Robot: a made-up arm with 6 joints. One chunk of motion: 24 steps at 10 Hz.
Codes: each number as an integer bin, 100 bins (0 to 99) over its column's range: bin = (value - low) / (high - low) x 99, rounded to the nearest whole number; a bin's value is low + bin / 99 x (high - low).
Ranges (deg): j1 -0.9..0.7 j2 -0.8..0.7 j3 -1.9..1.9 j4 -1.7..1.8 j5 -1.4..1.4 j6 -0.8..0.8
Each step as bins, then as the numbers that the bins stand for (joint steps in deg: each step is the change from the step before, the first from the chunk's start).
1 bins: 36 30 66 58 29 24
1 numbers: -0.318 -0.345 0.633 0.351 -0.580 -0.412
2 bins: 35 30 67 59 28 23
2 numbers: -0.334 -0.345 0.672 0.386 -0.608 -0.428
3 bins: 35 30 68 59 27 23
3 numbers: -0.334 -0.345 0.710 0.386 -0.636 -0.428
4 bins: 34 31 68 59 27 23
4 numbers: -0.351 -0.330 0.710 0.386 -0.636 -0.428
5 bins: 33 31 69 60 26 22
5 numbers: -0.367 -0.330 0.748 0.421 -0.665 -0.444
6 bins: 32 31 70 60 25 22
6 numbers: -0.383 -0.330 0.787 0.421 -0.693 -0.444
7 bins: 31 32 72 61 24 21
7 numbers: -0.399 -0.315 0.864 0.457 -0.721 -0.461
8 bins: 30 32 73 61 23 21
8 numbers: -0.415 -0.315 0.902 0.457 -0.749 -0.461
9 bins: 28 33 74 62 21 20
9 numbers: -0.447 -0.300 0.940 0.492 -0.806 -0.477
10 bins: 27 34 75 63 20 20
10 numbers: -0.464 -0.285 0.979 0.527 -0.834 -0.477
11 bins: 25 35 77 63 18 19
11 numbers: -0.496 -0.270 1.056 0.527 -0.891 -0.493
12 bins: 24 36 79 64 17 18
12 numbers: -0.512 -0.255 1.132 0.563 -0.919 -0.509
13 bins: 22 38 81 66 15 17
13 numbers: -0.544 -0.224 1.209 0.633 -0.976 -0.525
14 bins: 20 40 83 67 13 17
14 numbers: -0.577 -0.194 1.286 0.669 -1.032 -0.525
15 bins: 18 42 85 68 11 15
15 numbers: -0.609 -0.164 1.363 0.704 -1.089 -0.558
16 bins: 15 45 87 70 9 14
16 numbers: -0.658 -0.118 1.439 0.775 -1.145 -0.574
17 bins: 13 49 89 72 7 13
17 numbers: -0.690 -0.058 1.516 0.845 -1.202 -0.590
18 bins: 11 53 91 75 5 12
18 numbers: -0.722 0.003 1.593 0.952 -1.259 -0.606
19 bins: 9 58 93 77 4 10
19 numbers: -0.755 0.079 1.670 1.022 -1.287 -0.638
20 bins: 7 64 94 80 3 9
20 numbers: -0.787 0.170 1.708 1.128 -1.315 -0.655
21 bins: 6 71 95 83 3 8
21 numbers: -0.803 0.276 1.746 1.234 -1.315 -0.671
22 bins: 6 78 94 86 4 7
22 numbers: -0.803 0.382 1.708 1.340 -1.287 -0.687
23 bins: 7 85 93 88 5 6
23 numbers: -0.787 0.488 1.670 1.411 -1.259 -0.703
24 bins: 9 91 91 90 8 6
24 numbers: -0.755 0.579 1.593 1.482 -1.174 -0.703
